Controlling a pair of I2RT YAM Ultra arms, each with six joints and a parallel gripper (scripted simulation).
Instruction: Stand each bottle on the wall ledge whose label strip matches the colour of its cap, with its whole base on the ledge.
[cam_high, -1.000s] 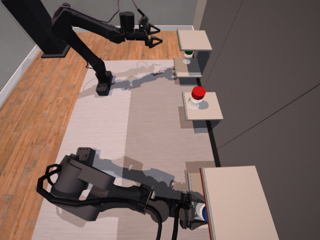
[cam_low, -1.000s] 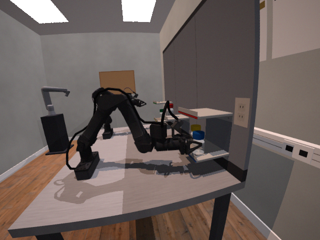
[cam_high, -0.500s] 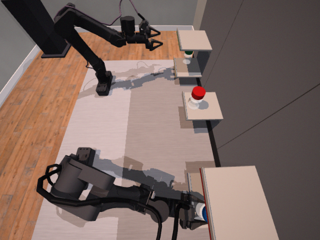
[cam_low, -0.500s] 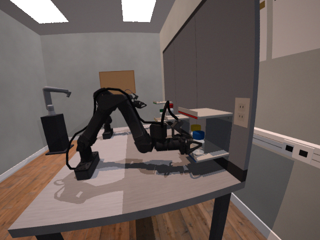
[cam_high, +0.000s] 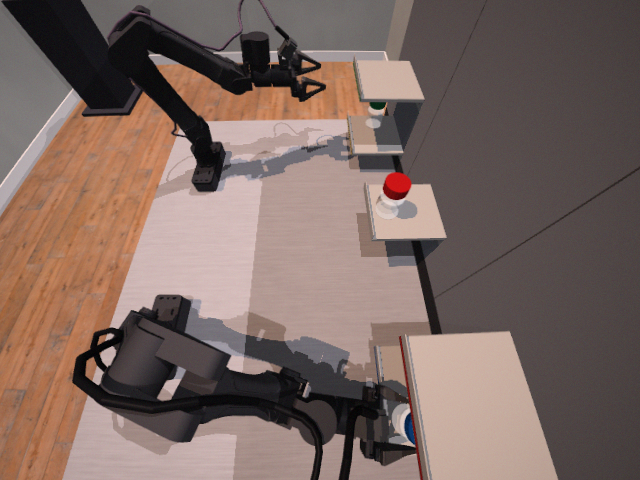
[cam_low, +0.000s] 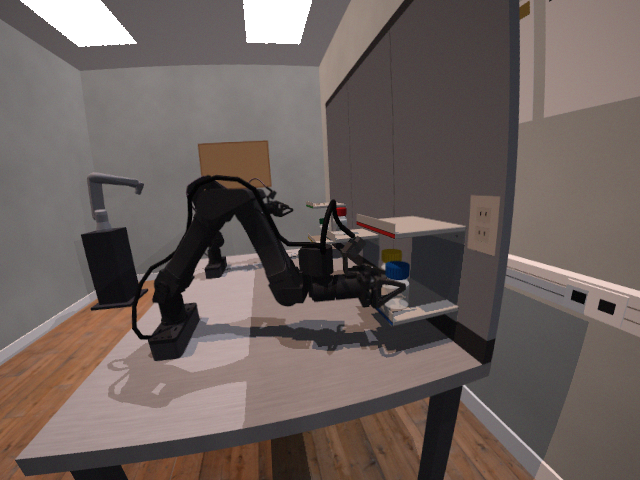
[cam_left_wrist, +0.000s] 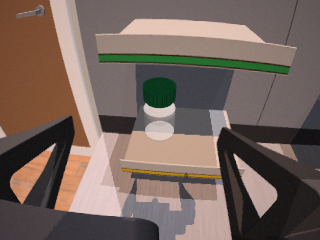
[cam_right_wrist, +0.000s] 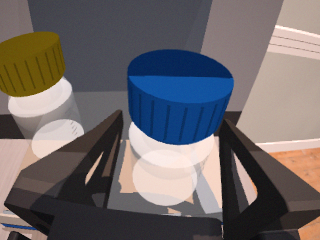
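Now: right hand 20 mm above the blue-capped bottle. From my right hand the other things lie so: grey wall panel 140 mm ahead, 450 mm to the left, 290 mm above; then red-capped bottle 440 mm to the left, 80 mm above; then yellow-capped bottle 40 mm ahead, 110 mm to the left, 20 mm below.
My left gripper is now 190 mm short of the green-capped bottle, 20 mm to the right of it and 130 mm above it. Also, from my left hand: grey wall panel (300 mm ahead, 420 mm to the right, 170 mm above); then red-capped bottle (160 mm ahead, 430 mm to the right, 40 mm below); then yellow-capped bottle (200 mm ahead, 760 mm to the right, 130 mm below).
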